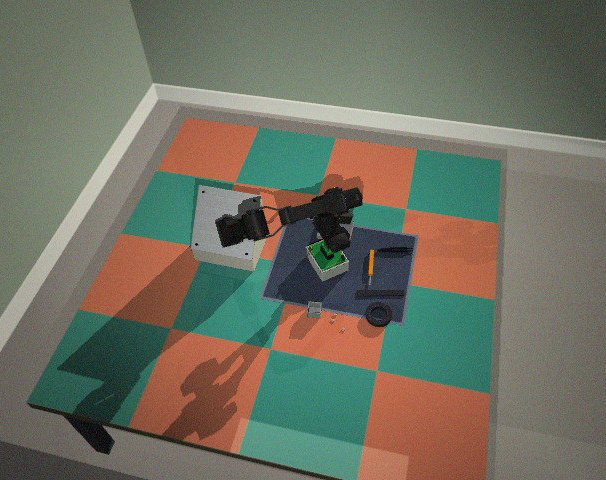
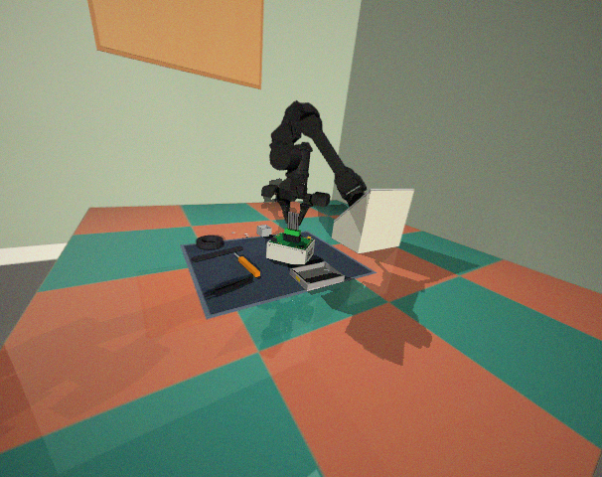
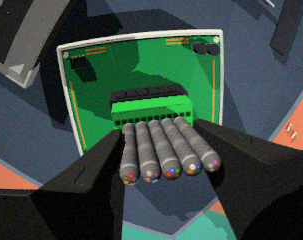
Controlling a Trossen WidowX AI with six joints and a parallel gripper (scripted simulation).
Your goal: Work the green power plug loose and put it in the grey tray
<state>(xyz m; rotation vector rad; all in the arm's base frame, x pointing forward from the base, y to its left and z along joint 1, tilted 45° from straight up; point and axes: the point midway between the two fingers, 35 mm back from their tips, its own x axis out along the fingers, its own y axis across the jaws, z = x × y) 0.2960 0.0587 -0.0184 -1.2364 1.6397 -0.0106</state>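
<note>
Right now the green power plug is 2 cm below my gripper tip. Round my gripper tip: black bar: 20 cm ahead, 7 cm to the right, 10 cm below; dark mat: 5 cm ahead, 10 cm below.
</note>
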